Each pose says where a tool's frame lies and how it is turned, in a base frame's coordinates. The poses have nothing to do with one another.
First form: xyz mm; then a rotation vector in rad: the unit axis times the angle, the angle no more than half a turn.
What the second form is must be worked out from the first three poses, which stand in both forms.
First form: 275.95, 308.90, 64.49, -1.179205, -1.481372, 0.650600
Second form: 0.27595, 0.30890, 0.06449, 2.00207, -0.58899, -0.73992, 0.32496
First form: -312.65, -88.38, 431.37, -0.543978, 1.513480, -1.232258
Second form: -0.31265, -0.08838, 0.43137, 2.02608, -0.26849, 0.74700, -0.60820
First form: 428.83, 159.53, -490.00, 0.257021, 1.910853, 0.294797
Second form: 0.42883, 0.15953, -0.49000, 1.95047, 0.13177, 0.97969, 0.15114
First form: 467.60, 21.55, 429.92, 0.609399, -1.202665, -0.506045
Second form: 0.46760, 0.02155, 0.42992, 1.44009, 0.42317, -0.83513, -0.35140
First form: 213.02, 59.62, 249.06, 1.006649, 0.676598, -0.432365
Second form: 0.21302, 0.05962, 0.24906, 1.28766, 0.78177, 0.52545, -0.33578
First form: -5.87, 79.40, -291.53, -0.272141, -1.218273, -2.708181
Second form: -0.00587, 0.07940, -0.29153, 2.98203, -0.09126, -0.40854, -0.90817
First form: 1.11, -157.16, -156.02, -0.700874, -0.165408, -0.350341
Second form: 0.00111, -0.15716, -0.15602, 0.80083, -0.87519, -0.20655, -0.43747
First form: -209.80, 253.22, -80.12, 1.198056, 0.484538, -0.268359
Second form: -0.20980, 0.25322, -0.08012, 1.31990, 0.90769, 0.36710, -0.20332
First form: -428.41, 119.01, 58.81, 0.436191, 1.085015, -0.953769
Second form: -0.42841, 0.11901, 0.05881, 1.50904, 0.28905, 0.71901, -0.63204
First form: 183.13, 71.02, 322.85, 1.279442, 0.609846, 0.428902
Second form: 0.18313, 0.07102, 0.32285, 1.48082, 0.86401, 0.41183, 0.28964
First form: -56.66, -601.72, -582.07, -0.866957, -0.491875, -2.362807
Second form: -0.05666, -0.60172, -0.58207, 2.56445, -0.33807, -0.19181, -0.92137
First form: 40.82, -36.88, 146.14, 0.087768, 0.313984, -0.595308
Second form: 0.04082, -0.03688, 0.14614, 0.67873, 0.12931, 0.46260, -0.87708
